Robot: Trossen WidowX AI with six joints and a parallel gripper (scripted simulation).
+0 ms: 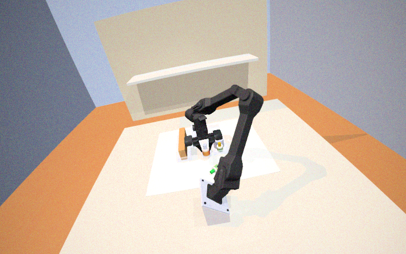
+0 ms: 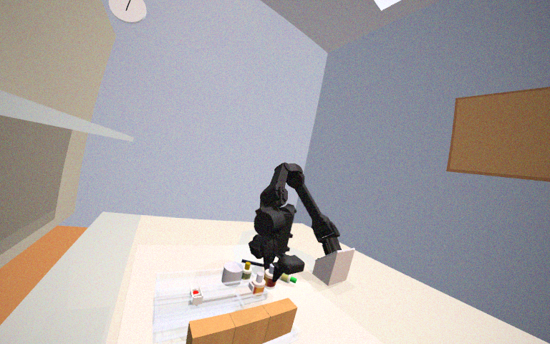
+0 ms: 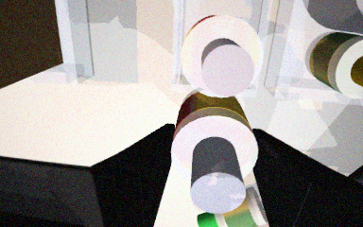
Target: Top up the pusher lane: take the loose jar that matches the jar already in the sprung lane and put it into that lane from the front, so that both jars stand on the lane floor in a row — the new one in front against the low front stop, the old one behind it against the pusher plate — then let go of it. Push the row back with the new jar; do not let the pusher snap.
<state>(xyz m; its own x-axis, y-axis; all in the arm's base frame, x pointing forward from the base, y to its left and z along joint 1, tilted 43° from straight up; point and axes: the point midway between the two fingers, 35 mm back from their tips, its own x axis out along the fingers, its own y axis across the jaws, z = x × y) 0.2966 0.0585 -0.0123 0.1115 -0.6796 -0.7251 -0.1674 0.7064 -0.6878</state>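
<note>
My gripper tip is 100 mm short of the grey cylinder, 60 mm to the left of it and 30 mm above it. Round my gripper tip: clear sprung lane 180 mm ahead, 50 mm to the left, 40 mm below; black rod 30 mm behind, 150 mm to the right, 50 mm below; pusher plate 140 mm ahead, 50 mm to the left, 10 mm below.
</note>
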